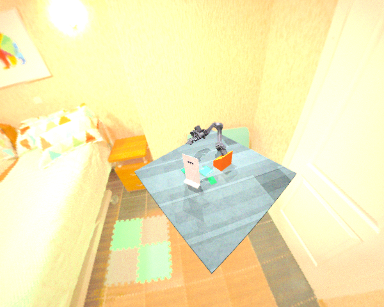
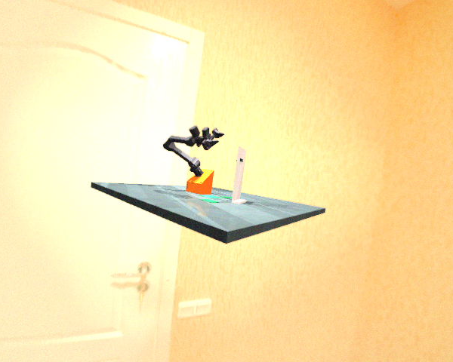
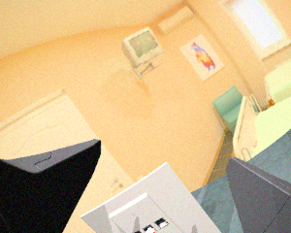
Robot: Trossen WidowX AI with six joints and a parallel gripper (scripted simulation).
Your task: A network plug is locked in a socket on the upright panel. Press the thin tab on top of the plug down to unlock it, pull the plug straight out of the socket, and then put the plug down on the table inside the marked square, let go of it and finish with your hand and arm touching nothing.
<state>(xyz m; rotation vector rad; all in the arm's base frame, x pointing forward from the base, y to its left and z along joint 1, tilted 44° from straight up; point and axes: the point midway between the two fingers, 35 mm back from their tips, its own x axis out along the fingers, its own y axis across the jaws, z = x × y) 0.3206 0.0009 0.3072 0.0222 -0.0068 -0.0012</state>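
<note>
My gripper tip is 13 cm above the network plug, 11 cm to the right of it and 8 cm short of it. Also, from my gripper tip: white upright panel: 24 cm below, 12 cm to the left, 10 cm ahead; then bright green square: 41 cm below, 11 cm to the left, 11 cm behind.
</note>
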